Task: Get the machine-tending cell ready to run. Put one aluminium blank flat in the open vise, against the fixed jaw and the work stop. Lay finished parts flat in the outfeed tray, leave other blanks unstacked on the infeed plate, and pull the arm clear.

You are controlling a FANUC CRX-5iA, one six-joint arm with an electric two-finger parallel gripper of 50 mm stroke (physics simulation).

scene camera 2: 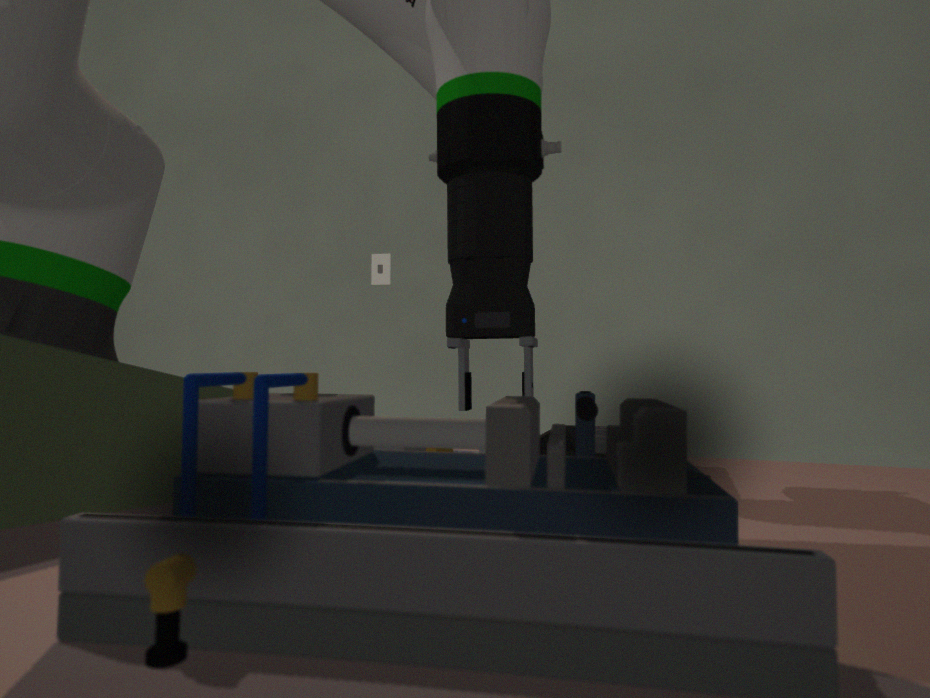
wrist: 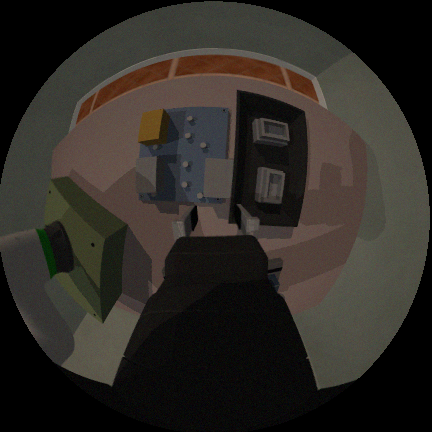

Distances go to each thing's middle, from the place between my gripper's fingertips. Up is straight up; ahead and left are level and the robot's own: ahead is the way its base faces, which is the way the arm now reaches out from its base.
The blue infeed plate point(wrist: 209, 124) is 9 cm to the left of my hand, 8 cm behind it and 7 cm below it. Also, from my hand: work stop point(scene camera 2: 584, 430) 17 cm to the right, 11 cm ahead, 1 cm below; then black outfeed tray point(wrist: 292, 158) 10 cm to the left, 9 cm ahead, 5 cm below; then yellow block point(wrist: 153, 127) 14 cm to the left, 12 cm behind, 5 cm below.
